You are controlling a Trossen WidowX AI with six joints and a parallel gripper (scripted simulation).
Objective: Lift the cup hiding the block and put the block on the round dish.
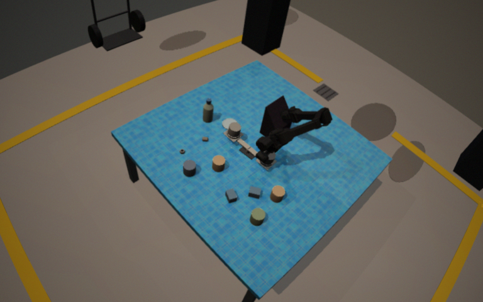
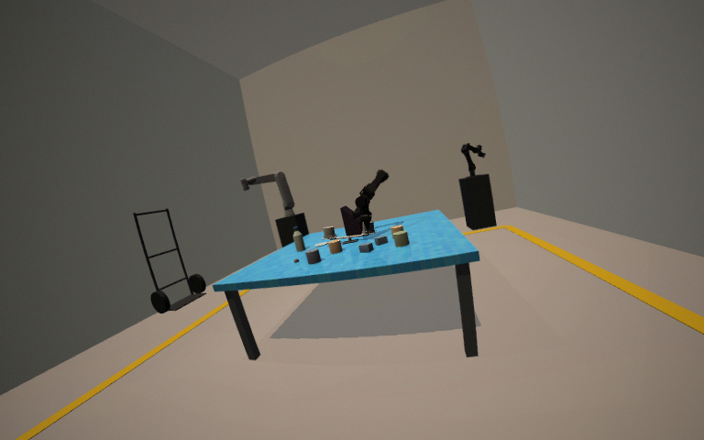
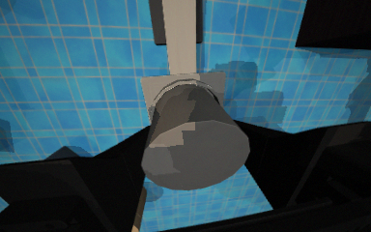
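Now: gripper tip 130 mm to the left of the small balance, 40 mm above it and 10 mm short of it. Also, from my gripper tip: small pale green block (10 mm below); olive cylinder (290 mm ahead, 210 mm to the left, 30 mm below); grey cup (20 mm to the left, 10 mm above).
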